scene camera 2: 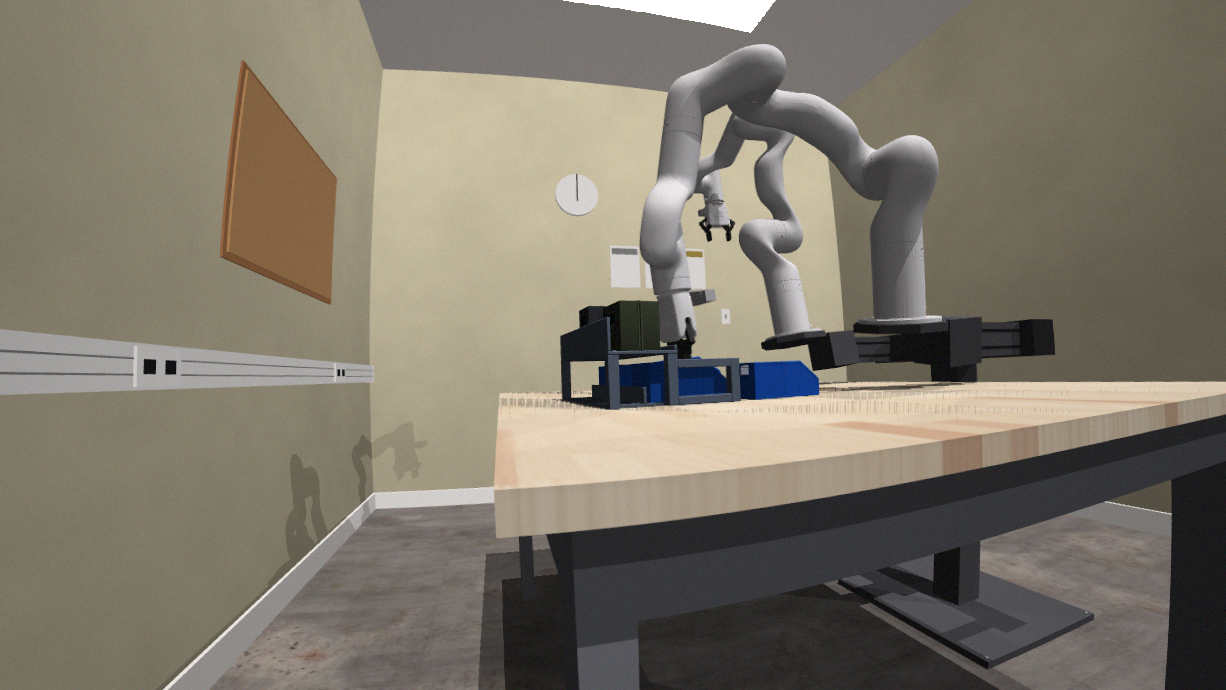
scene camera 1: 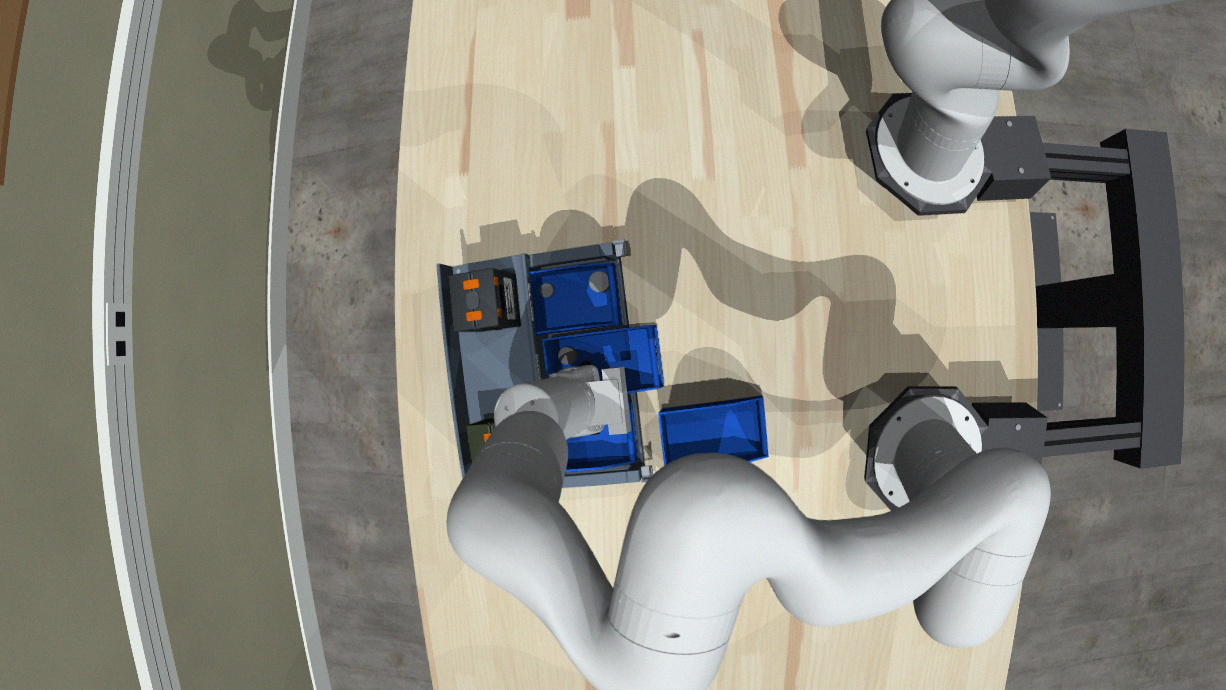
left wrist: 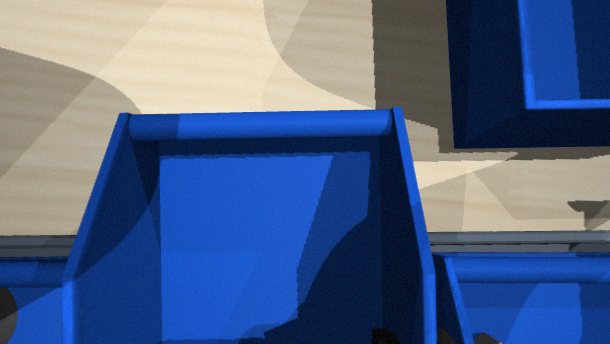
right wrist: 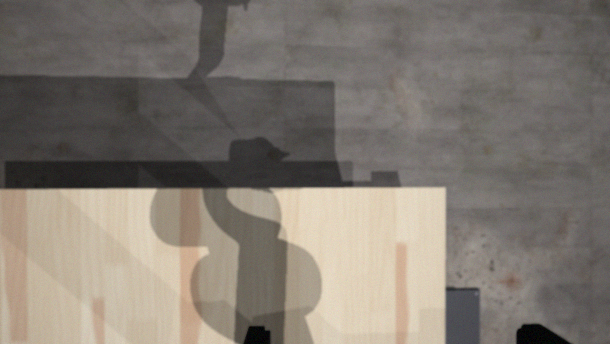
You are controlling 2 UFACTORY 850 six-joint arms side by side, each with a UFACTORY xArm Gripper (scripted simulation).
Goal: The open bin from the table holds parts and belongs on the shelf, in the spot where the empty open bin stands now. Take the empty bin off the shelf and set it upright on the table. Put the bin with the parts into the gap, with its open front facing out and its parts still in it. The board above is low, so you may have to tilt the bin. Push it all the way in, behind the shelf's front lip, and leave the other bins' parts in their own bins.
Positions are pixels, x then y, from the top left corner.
Scene:
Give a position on a grey shelf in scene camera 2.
592, 342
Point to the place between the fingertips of the left gripper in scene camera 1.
603, 393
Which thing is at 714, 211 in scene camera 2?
The right gripper.

